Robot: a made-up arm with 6 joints. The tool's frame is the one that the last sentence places. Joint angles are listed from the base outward.
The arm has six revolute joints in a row. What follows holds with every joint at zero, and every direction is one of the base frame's.
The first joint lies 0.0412 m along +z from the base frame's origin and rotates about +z.
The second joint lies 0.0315 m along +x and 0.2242 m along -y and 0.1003 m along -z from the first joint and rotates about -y.
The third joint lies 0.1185 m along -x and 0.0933 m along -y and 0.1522 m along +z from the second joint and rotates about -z.
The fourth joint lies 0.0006 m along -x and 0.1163 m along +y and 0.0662 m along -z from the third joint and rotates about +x.
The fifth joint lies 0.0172 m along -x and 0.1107 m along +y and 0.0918 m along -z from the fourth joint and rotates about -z.
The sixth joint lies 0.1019 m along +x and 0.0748 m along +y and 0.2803 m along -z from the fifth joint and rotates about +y.
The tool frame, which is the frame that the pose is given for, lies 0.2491 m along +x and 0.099 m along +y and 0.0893 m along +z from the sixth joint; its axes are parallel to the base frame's.
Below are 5 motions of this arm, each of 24 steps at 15 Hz.
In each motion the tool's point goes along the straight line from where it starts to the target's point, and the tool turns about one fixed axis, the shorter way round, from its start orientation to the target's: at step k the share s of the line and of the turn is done. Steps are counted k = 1, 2, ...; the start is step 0. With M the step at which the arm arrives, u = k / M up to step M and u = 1 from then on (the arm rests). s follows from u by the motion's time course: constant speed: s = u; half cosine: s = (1 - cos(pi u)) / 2; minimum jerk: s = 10 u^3 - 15 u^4 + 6 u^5.
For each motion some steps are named. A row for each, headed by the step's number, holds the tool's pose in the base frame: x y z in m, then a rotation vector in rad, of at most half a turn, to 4 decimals.
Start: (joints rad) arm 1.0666 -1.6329 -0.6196 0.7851 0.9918 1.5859
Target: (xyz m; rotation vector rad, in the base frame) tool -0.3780 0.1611 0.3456 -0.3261 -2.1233 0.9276
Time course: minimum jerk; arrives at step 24
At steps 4, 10, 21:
4: -0.3906 -0.0843 0.2384 0.6162 -2.5495 0.8831
10: -0.3865 -0.0051 0.2730 0.2932 -2.4399 0.9130
21: -0.3782 0.1570 0.3438 -0.3119 -2.1323 0.9280

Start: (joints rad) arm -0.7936 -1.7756 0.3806 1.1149 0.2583 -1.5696
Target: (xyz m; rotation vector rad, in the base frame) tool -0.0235 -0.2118 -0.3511 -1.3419 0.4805 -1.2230
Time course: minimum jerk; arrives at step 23
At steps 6, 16, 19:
6: 0.1748 -0.2162 -0.1837 -0.7367 0.4142 -1.7633
16: 0.0144 -0.2126 -0.3191 -1.2353 0.4712 -1.3357
19: -0.0146 -0.2120 -0.3436 -1.3171 0.4785 -1.2500

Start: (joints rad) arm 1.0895 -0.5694 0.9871 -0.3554 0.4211 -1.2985
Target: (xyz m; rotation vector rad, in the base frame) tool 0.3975 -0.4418 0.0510 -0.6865 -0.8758 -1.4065
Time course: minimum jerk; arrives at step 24
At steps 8, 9, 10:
8: 0.3202 -0.0832 -0.1870 -0.8904 -1.1078 -0.0164
9: 0.3266 -0.1128 -0.1673 -0.8839 -1.1015 -0.1337
10: 0.3336 -0.1452 -0.1458 -0.8747 -1.0921 -0.2617

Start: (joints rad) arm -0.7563 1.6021 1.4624 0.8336 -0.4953 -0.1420
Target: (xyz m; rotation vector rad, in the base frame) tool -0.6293 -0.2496 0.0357 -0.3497 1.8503 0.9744
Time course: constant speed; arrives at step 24
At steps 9, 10, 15, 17, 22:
9: -0.5264 -0.2048 0.2742 -0.3951 2.7928 0.9852
10: -0.5332 -0.2078 0.2583 -0.3934 2.7292 0.9897
15: -0.5675 -0.2227 0.1788 -0.3819 2.4127 0.9997
17: -0.5813 -0.2287 0.1470 -0.3759 2.2869 0.9985
22: -0.6156 -0.2436 0.0675 -0.3580 1.9745 0.9842

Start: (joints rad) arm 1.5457 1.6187 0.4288 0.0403 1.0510 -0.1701
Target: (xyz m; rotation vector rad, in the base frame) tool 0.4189 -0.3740 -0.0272 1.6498 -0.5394 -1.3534
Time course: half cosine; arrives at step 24
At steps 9, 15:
9: 0.4157 0.0037 0.0714 1.6893 -0.3060 -0.4517
15: 0.4175 -0.2054 0.0168 1.6950 -0.4375 -0.9482

